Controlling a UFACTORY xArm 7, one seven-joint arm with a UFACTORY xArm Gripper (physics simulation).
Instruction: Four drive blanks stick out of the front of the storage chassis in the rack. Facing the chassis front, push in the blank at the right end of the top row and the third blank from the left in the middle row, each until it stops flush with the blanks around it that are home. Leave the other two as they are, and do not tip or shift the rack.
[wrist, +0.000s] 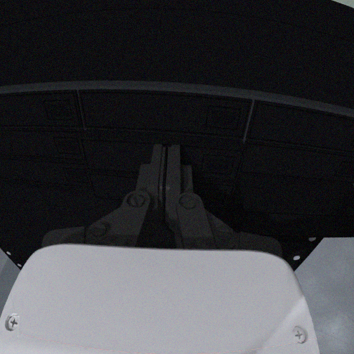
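Note:
The storage chassis front is very dark and spans the wrist view, with its top edge as a paler curved band. Rows of blanks lie below it, parted by thin upright dividers. One top-row blank sits between two dividers, with a square mark near its right end. Another top-row blank shows to its right. My gripper is shut and empty, its tips in front of the row below the top one, near the middle of a blank there. Whether the tips touch it, and which blanks stick out, is too dark to tell.
The dark rack side with pale round holes shows at the lower right, and similar holes show at the lower left. Grey floor lies beyond at the lower right. The chassis top fills the upper part of the view.

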